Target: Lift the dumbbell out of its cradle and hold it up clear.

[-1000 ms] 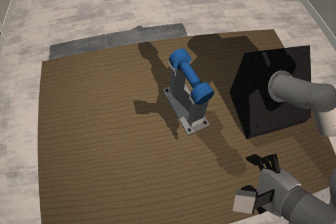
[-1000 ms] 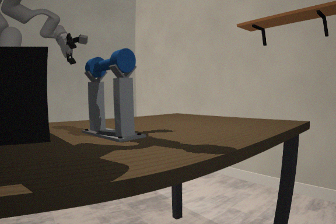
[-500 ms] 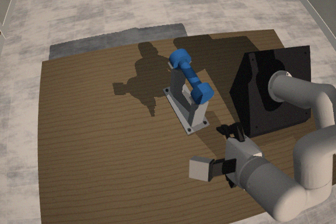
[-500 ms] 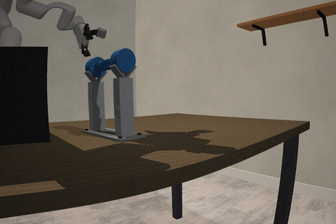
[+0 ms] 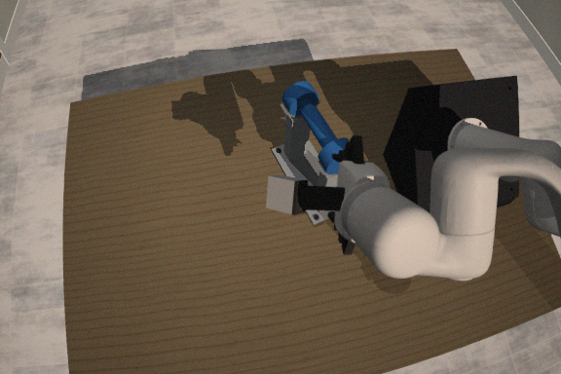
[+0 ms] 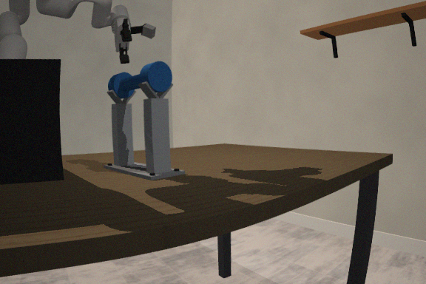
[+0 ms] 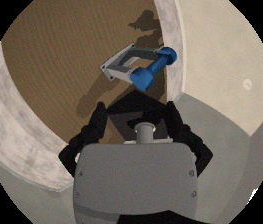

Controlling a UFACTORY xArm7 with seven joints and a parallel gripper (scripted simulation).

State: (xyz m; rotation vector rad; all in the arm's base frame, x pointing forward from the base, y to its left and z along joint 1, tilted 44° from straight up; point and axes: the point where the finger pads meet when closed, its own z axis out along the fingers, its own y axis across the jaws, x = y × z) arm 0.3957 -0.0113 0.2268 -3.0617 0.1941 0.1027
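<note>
Right now my hand is 2 cm past the blue dumbbell, 21 cm to the left of it and 14 cm above it. The rest, counted from my hand: grey two-post cradle (2 cm behind, 21 cm to the right, 26 cm below).
</note>
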